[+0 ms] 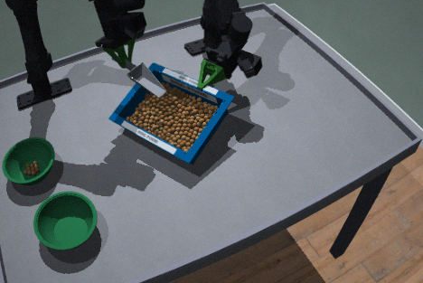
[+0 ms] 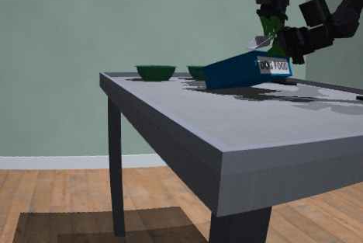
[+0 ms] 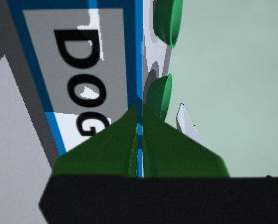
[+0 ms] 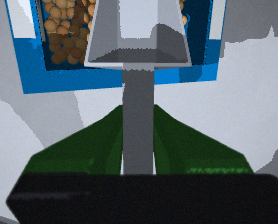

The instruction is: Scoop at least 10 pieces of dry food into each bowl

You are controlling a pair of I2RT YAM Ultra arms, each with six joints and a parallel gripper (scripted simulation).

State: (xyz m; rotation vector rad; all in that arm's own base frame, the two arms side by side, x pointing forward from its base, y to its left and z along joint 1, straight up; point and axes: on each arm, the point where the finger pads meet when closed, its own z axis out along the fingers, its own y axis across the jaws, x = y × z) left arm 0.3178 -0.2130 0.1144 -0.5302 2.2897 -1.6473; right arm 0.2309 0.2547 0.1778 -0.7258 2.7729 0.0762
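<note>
My right hand is 4 cm short of the grey scoop, 2 cm to the right of it and 2 cm above it. Also, from my right hand: box 12 cm ahead, 8 cm to the left, 11 cm below.
</note>
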